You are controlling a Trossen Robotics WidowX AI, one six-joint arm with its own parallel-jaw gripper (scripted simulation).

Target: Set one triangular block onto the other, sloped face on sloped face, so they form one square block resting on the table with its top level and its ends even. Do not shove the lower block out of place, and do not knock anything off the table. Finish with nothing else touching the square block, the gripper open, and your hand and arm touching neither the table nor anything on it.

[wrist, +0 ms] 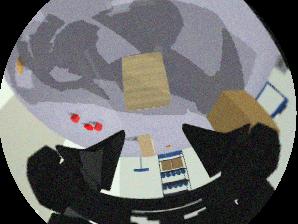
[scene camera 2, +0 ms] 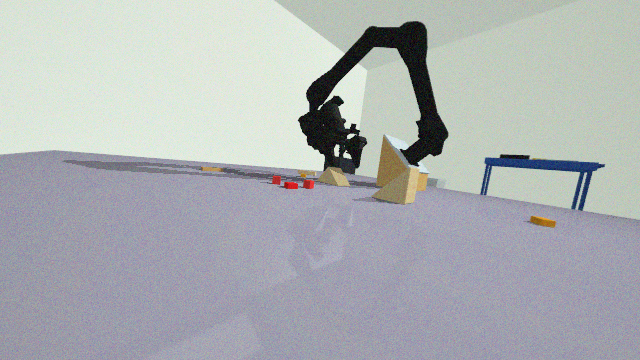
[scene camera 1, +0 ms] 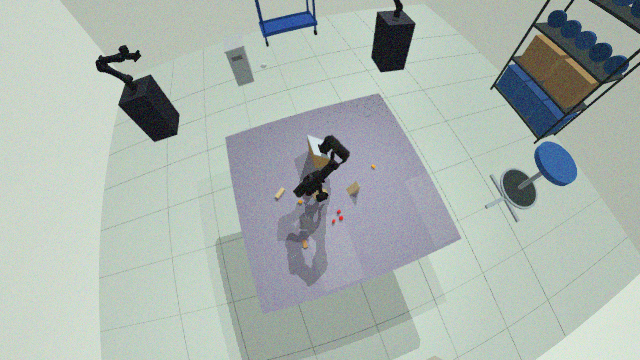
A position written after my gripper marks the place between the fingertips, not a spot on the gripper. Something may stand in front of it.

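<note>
My gripper [scene camera 2: 346, 166] [wrist: 154, 130]: open, holds nothing. Triangular block [wrist: 145, 85]. Also visible, a triangular block [scene camera 2: 402, 189].
</note>
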